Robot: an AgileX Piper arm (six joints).
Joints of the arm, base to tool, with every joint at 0 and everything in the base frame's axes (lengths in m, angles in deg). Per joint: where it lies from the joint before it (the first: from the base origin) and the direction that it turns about. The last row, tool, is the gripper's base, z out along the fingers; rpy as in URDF.
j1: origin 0 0 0.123 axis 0 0 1
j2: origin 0 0 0 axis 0 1 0
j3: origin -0.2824 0 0.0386 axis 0 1 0
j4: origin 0.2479 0 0.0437 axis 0.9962 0 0.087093
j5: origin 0 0 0 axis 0 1 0
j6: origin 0.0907 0 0.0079 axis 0.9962 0 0.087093
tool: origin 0 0 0 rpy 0 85 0
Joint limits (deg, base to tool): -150..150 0..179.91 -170..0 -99.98..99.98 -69.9..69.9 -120..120
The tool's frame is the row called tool.
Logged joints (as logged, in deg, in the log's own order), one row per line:
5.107 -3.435 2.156 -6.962 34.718 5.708
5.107 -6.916 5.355 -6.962 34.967 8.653
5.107 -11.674 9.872 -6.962 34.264 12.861
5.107 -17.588 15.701 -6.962 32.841 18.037
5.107 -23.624 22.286 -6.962 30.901 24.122
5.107 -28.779 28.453 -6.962 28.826 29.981
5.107 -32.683 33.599 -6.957 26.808 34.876
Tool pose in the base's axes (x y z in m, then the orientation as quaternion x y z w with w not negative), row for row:
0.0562 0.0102 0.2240 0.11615 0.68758 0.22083 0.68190
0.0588 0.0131 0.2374 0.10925 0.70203 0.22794 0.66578
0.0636 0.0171 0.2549 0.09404 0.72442 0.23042 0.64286
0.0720 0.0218 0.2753 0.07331 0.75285 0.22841 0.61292
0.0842 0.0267 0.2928 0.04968 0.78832 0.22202 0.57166
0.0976 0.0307 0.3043 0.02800 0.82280 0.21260 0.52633
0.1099 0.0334 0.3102 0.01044 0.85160 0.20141 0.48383
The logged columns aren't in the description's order. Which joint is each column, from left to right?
Columns, left to right: j1, j3, j2, j6, j4, j5.
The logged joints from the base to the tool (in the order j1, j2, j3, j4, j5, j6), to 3 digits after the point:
5.107 2.156 -3.435 34.718 5.708 -6.962
5.107 5.355 -6.916 34.967 8.653 -6.962
5.107 9.872 -11.674 34.264 12.861 -6.962
5.107 15.701 -17.588 32.841 18.037 -6.962
5.107 22.286 -23.624 30.901 24.122 -6.962
5.107 28.453 -28.779 28.826 29.981 -6.962
5.107 33.599 -32.683 26.808 34.876 -6.957

